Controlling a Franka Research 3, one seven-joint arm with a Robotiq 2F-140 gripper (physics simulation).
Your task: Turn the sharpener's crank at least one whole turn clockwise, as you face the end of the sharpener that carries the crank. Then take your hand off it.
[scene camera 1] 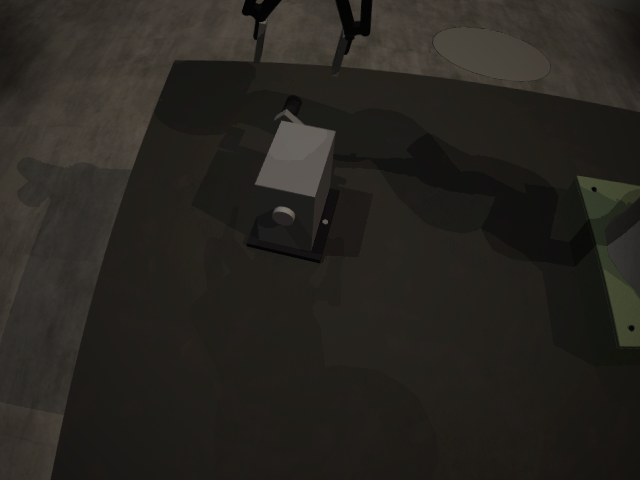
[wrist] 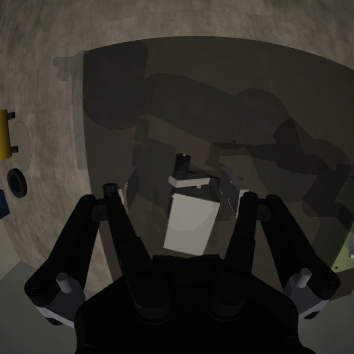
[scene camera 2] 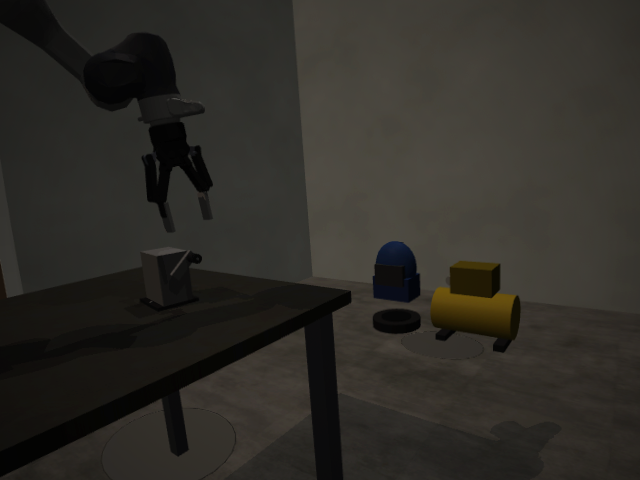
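The sharpener [scene camera 1: 296,157] [scene camera 2: 157,276] [wrist: 192,225] is a light grey box on a dark base plate [scene camera 1: 324,245], upright on the table. Its crank arm [scene camera 2: 180,266] [wrist: 189,182] slants up to a black knob [scene camera 1: 292,104] [scene camera 2: 194,258] [wrist: 182,164] near the height of the box's top, on the end away from scene camera 1. My gripper [scene camera 1: 296,68] [scene camera 2: 187,225] [wrist: 178,177] is open and empty. In the scene camera 2 view its fingertips hang above the box and the knob, apart from both.
A green panel [scene camera 1: 604,258] [wrist: 344,252] is at the right of the scene camera 1 view, on the table [scene camera 1: 387,320] [scene camera 2: 232,330]. A yellow tank [scene camera 2: 473,312], a blue domed object [scene camera 2: 395,263] and a black ring [scene camera 2: 379,325] are beyond the table.
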